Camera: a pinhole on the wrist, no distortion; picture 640 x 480 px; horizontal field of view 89.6 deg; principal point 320.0 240.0 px. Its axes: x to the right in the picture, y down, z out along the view. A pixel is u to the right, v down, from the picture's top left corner.
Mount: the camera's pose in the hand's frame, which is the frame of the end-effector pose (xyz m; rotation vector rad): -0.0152 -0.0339 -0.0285 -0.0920 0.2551 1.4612
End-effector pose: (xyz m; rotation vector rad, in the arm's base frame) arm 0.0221 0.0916 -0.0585 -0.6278 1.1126 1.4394
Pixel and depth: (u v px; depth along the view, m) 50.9 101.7 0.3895
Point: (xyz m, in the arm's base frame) 0.3466 0.4985 -0.1162
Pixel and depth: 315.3 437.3 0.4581
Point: 0.0798 0.3869 0.3560
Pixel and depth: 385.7 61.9 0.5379
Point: -0.1036 0.6560 -0.1417
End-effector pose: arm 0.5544 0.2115 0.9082 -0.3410 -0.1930 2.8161
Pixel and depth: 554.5 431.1 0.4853
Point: 0.5312 -0.3132 1.2533
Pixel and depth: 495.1 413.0 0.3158
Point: 0.5516 -0.0614 1.1445
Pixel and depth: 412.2 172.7 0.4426
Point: 0.2863 0.0540 1.1995
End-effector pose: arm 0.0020 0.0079 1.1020 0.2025 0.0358 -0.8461
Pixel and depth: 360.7 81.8 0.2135
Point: 0.0906 -0.0916 1.2529
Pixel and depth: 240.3 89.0 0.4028
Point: 0.0747 -0.2590 1.4279
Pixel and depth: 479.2 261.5 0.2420
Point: 0.0997 0.0557 1.3004
